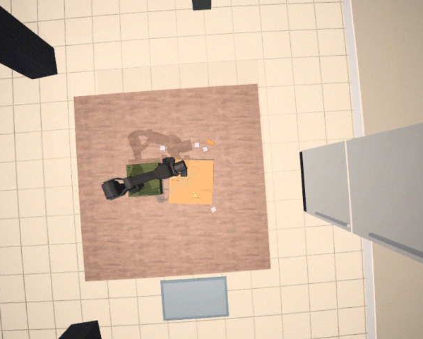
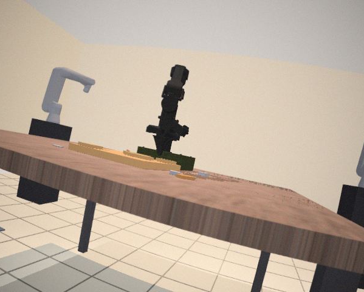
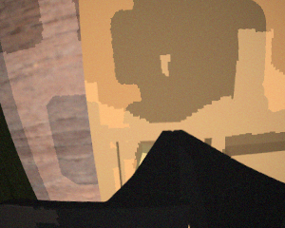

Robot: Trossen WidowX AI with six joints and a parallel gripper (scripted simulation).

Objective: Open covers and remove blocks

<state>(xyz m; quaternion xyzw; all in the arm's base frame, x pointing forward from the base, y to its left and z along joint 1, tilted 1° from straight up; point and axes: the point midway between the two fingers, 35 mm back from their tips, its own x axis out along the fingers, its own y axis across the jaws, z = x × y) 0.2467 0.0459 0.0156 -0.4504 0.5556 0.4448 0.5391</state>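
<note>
Now: gripper tip 10 cm short of the puzzle board, 8 cm to the left of it and 2 cm above it.
</note>
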